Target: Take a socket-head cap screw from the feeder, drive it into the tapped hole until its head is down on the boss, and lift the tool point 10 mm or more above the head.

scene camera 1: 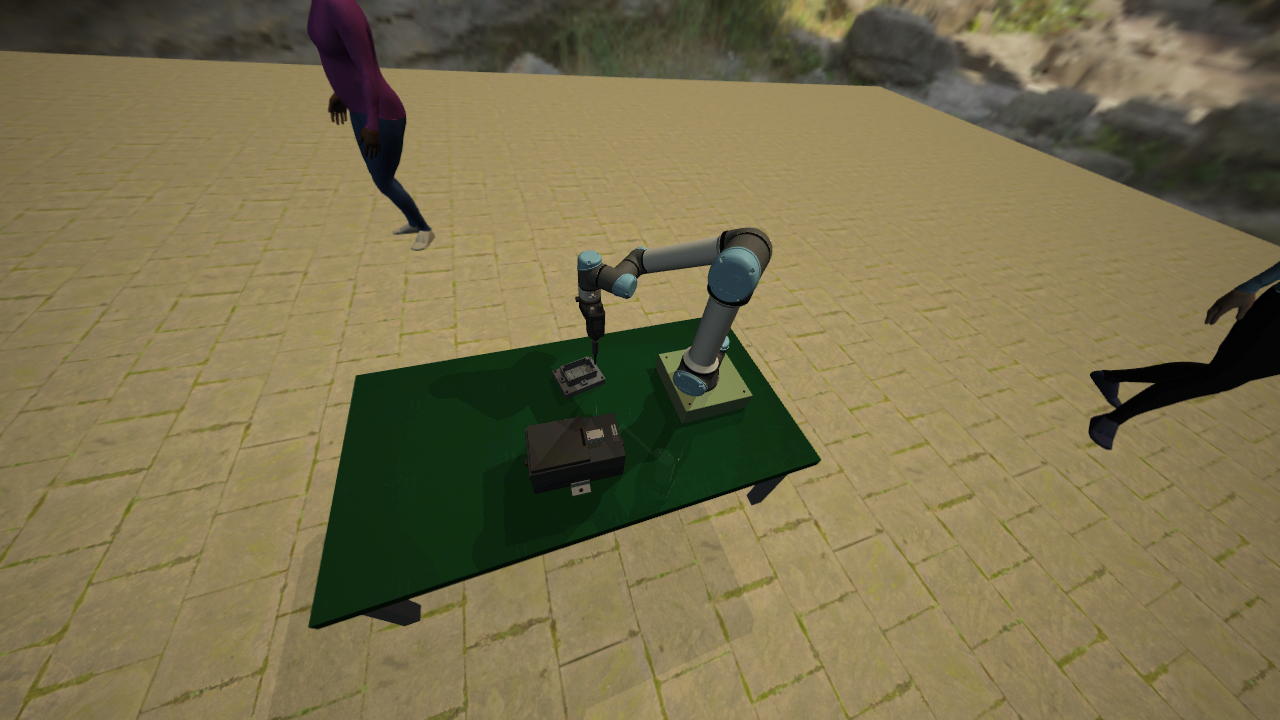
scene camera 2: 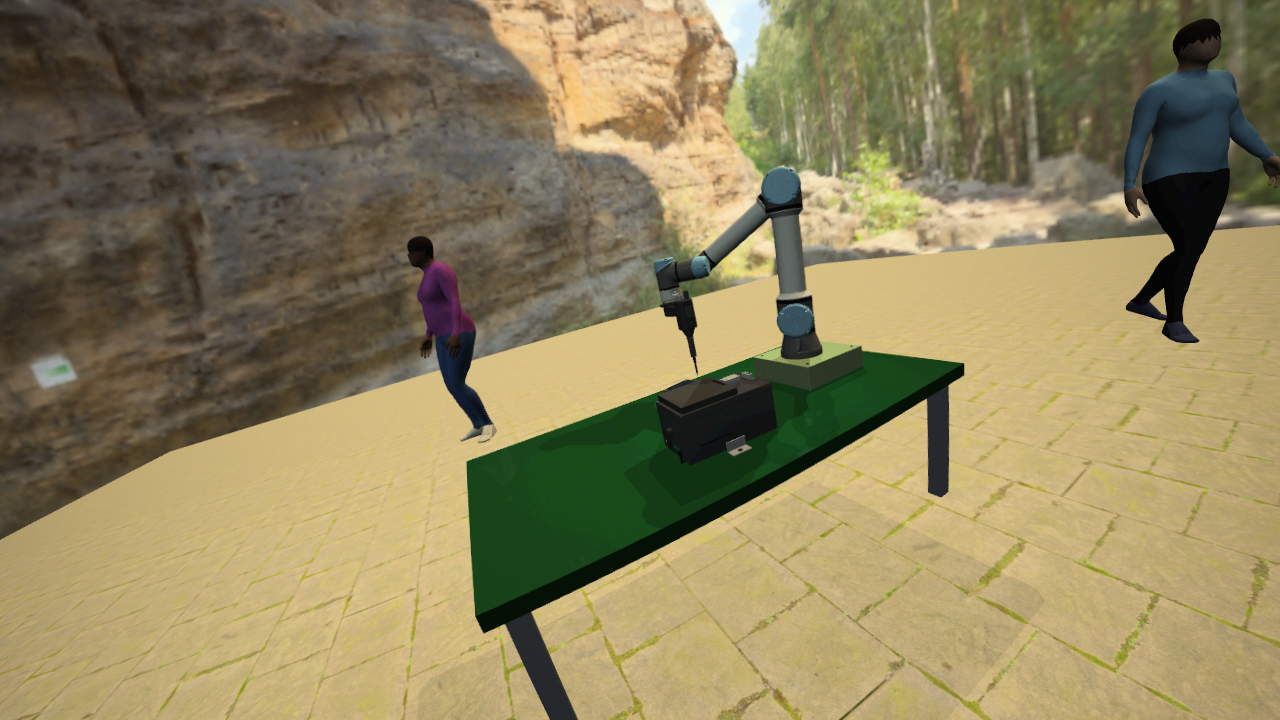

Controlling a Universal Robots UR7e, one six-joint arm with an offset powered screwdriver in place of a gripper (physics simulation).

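Observation:
My gripper, the dark screwdriver with its thin bit [scene camera 1: 595, 360] [scene camera 2: 696, 368], points down with its tip at the back right corner of the grey housing [scene camera 1: 586, 387] in scene camera 1. Whether the tip touches a boss there is too small to tell. Whether a screw sits on the bit cannot be seen. The housing is hidden behind the feeder in scene camera 2. The black feeder [scene camera 1: 559, 446] [scene camera 2: 726, 424] stands in front of the housing, with a light plate on top and a metal bracket at its front foot. The tapped hole and the screws cannot be made out.
The green table [scene camera 1: 402, 501] [scene camera 2: 554, 537] carries the arm's pale base block [scene camera 1: 726, 402] [scene camera 2: 832, 368], right of the housing. A person in purple [scene camera 1: 358, 62] [scene camera 2: 440, 304] is beyond the table, and a person in blue and black [scene camera 1: 1230, 349] [scene camera 2: 1188, 125] is off to the right.

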